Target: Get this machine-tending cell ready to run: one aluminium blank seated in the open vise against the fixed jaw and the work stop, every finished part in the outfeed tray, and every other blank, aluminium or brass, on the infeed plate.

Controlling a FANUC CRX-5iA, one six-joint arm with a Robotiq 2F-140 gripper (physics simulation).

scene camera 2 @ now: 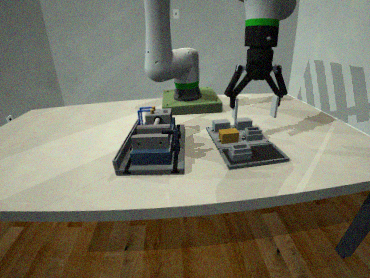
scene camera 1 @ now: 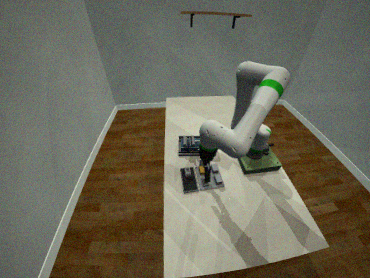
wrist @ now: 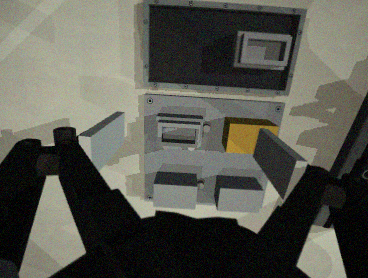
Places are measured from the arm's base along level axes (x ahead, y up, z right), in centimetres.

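Pixels of known places: gripper, between the fingertips: (scene camera 2: 254, 117) (scene camera 1: 203, 174) (wrist: 190, 135); arm's base, origin of its link: (scene camera 2: 187, 96) (scene camera 1: 253, 152).
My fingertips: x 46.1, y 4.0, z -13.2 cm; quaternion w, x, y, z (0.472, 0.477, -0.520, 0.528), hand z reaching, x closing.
Observation:
For each thing: its top centre in the pictures, then the offset to it from my fingertips. "spot": a spot on its surface instead.
- infeed plate, centre of its top: (wrist: 208, 157) (scene camera 2: 236, 134) (scene camera 1: 209, 176) dx -6.2, dy -8.6, dz +2.9 cm
- pocketed grey finished part, centre of its top: (wrist: 178, 135) (scene camera 2: 253, 129) dx -1.8, dy -5.1, dz -1.4 cm
- brass blank, centre of its top: (wrist: 251, 139) (scene camera 2: 229, 131) (scene camera 1: 202, 168) dx -2.1, dy -5.0, dz +7.7 cm
- pocketed part, centre of its top: (wrist: 266, 49) (scene camera 2: 240, 146) (scene camera 1: 187, 170) dx +8.2, dy -5.3, dz +8.1 cm
- vise, centre of its top: (scene camera 2: 153, 120) (scene camera 1: 197, 138) dx -4.4, dy +0.5, dz +32.3 cm
- Blue tubing, a spot on its surface: (scene camera 2: 140, 114) spot: dx -16.4, dy -1.0, dz +36.9 cm
My gripper (scene camera 1: 207, 175) (scene camera 2: 255, 116) (wrist: 190, 135) is open and empty above the infeed plate (scene camera 2: 215, 135) (wrist: 212, 162). On this plate are a pocketed grey finished part (scene camera 2: 253, 133) (wrist: 180, 122), a brass blank (scene camera 1: 202, 170) (scene camera 2: 228, 135) (wrist: 242, 136) and two plain grey aluminium blanks, one (scene camera 2: 221, 125) and another (scene camera 2: 243, 123). The right finger overlaps the brass blank in the wrist view. Another pocketed part (scene camera 1: 188, 172) (scene camera 2: 241, 151) (wrist: 265, 63) sits in the dark outfeed tray (scene camera 2: 260, 163) (wrist: 217, 88). The vise (scene camera 1: 190, 145) (scene camera 2: 151, 156) stands apart from the plate; its jaw gap is hard to see.
The arm's green base (scene camera 1: 260, 164) (scene camera 2: 210, 103) stands behind the plate and vise. Blue tubing (scene camera 2: 140, 114) rises at the vise's rear. The vise's long side rail lies along its left in scene camera 2. A wall shelf (scene camera 1: 216, 14) hangs far behind the table.

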